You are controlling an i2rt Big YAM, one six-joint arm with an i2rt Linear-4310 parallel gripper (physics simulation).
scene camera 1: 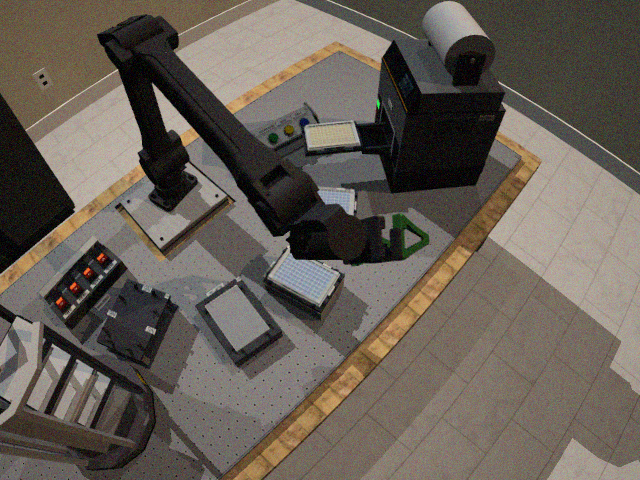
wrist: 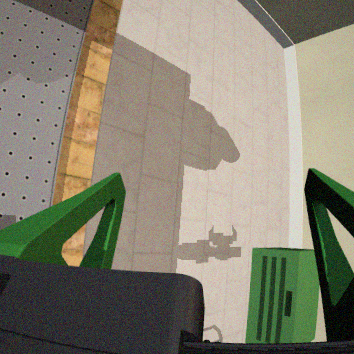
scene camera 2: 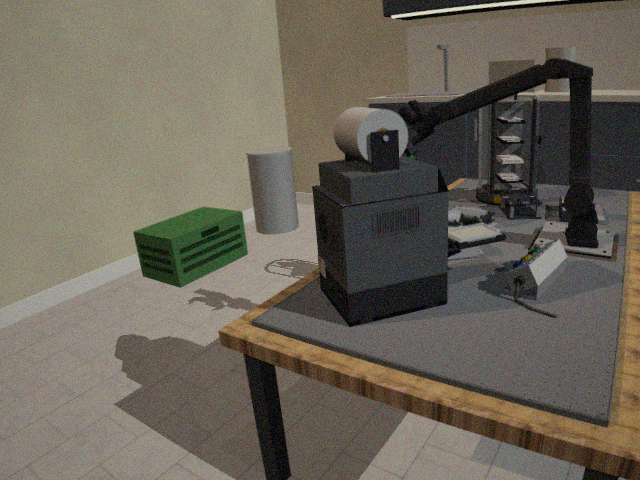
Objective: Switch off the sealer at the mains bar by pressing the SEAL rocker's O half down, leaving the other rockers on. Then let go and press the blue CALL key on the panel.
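Frame: origin at the arm's base, x ahead, y left, z up, level; millimetres.
Seen in the pictures: gripper, between the fingertips: [scene camera 1: 409,242] [wrist: 211,179]; arm's base, origin of its link: [scene camera 1: 173,190] [scene camera 2: 580,240].
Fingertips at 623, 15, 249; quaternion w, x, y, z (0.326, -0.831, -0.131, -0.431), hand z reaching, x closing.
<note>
Pixels of each thing's middle, then the offset from my fingertips to it, as dx, dy, dz. "spot": a spot on its surface instead.
- mains bar, middle of its body: [scene camera 1: 78,277] [scene camera 2: 581,208] -661, -354, -241
- sloped key panel, middle of its body: [scene camera 2: 537,265] [scene camera 1: 277,135] -482, +271, -225
- blue CALL key, middle of its body: [scene camera 1: 304,122] -433, +332, -203
- black sealer, middle of its body: [scene camera 2: 377,207] [scene camera 1: 439,97] -112, +445, -39
- yellowish plate, middle of its body: [scene camera 1: 331,135] [scene camera 2: 471,232] -313, +277, -145
- bluish plate, middle of its body: [scene camera 1: 303,275] [scene camera 2: 440,215] -180, -59, -205
- grey-topped pad, middle of its body: [scene camera 1: 236,317] [scene camera 2: 467,212] -255, -206, -233
- dark holder, middle of its body: [scene camera 1: 136,322] [scene camera 2: 519,203] -438, -346, -229
- rack, a spot on its surface: [scene camera 1: 31,418] spot: -265, -558, +113
The mains bar [scene camera 1: 83,281] lies at the left with several rockers in a row, all glowing orange-red; their labels are too small to read, so I cannot tell which is SEAL. The sloped key panel [scene camera 1: 266,129] [scene camera 2: 550,266] stands beyond the arm, with a green key, a yellow key and the blue CALL key [scene camera 1: 305,122]. The black sealer [scene camera 1: 439,134] [scene camera 2: 395,248] shows a green light. My gripper [scene camera 1: 403,248] [wrist: 211,179] is open and empty, high above the table's front side, far from the bar and the panel. In scene camera 2 it is mostly hidden behind the sealer's roll.
A yellowish plate [scene camera 1: 331,135] rests on the sealer's extended tray. A bluish plate [scene camera 1: 305,279] sits on a block, and another plate [scene camera 1: 338,198] is partly behind the arm. A grey-topped pad [scene camera 1: 237,317], a dark holder [scene camera 1: 135,325] and a rack [scene camera 1: 31,418] stand toward the left.
</note>
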